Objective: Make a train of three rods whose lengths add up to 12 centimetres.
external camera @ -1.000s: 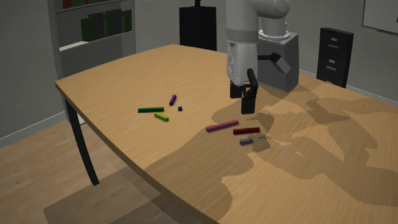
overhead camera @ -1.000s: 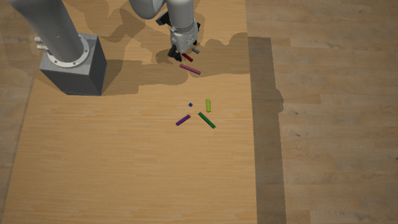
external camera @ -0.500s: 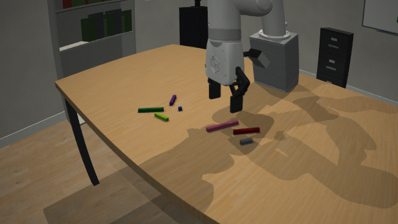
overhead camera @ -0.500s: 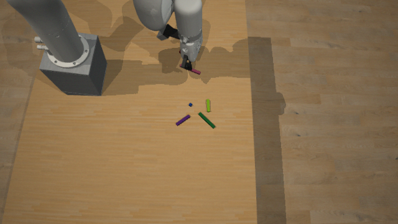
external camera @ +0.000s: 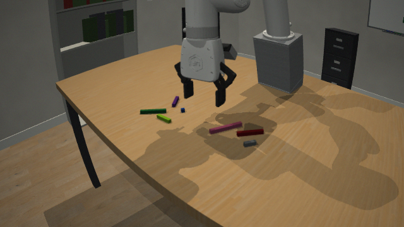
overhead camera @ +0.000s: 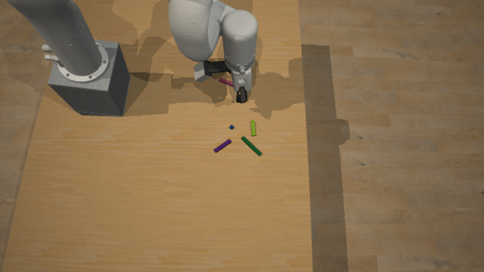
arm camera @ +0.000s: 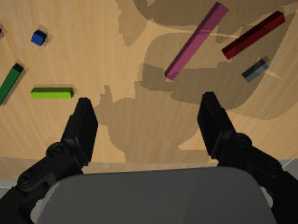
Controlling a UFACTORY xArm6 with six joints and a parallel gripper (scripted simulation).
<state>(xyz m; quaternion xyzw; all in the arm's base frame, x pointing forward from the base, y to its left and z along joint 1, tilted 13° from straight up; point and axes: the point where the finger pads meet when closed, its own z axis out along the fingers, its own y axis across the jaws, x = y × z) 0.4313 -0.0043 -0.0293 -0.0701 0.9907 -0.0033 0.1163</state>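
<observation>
My gripper is now 2 cm past the blue rod, 11 cm to the left of it and 8 cm above it. Also, from my hand: pink rod (3 cm behind, 5 cm to the left, 8 cm below); then red rod (5 cm behind, 11 cm to the left, 8 cm below); then lime rod (4 cm ahead, 11 cm to the right, 8 cm below).
</observation>
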